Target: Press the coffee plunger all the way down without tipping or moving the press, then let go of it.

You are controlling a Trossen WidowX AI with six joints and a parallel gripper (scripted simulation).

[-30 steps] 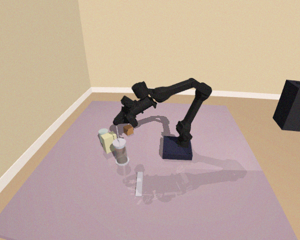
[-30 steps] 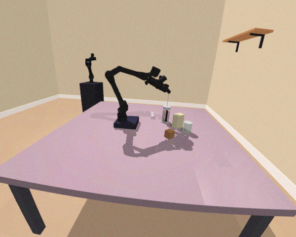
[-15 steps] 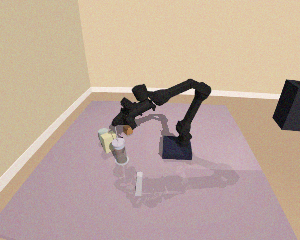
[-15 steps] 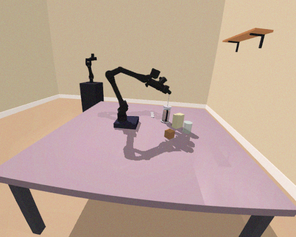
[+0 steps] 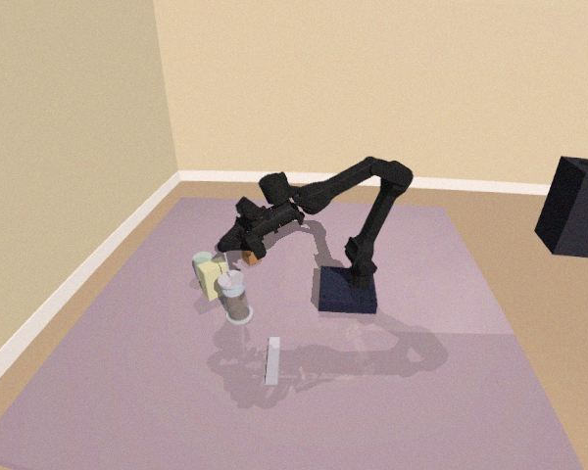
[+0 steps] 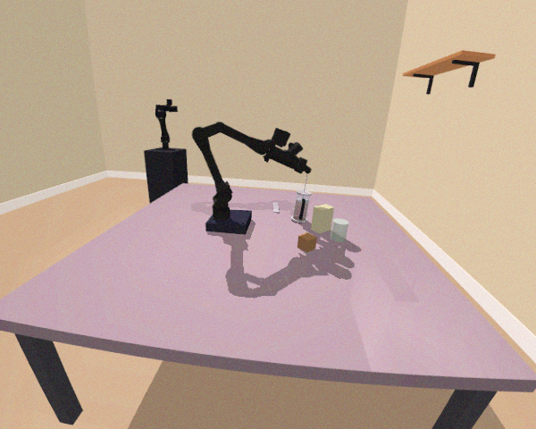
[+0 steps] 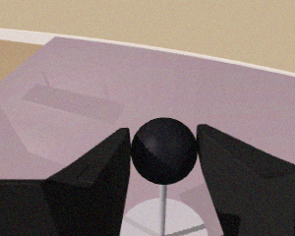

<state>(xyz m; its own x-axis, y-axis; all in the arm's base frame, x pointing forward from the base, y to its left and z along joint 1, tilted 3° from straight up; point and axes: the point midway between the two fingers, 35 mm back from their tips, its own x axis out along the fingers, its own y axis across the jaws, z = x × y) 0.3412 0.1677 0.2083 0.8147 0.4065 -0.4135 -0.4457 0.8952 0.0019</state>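
My gripper tip is 10 mm past the coffee press, 20 mm to the left of it and 130 mm above it. Also, from my gripper tip: brown cube 20 mm ahead, 290 mm to the right, 230 mm below; then pale yellow box 80 mm ahead, 100 mm to the right, 200 mm below.
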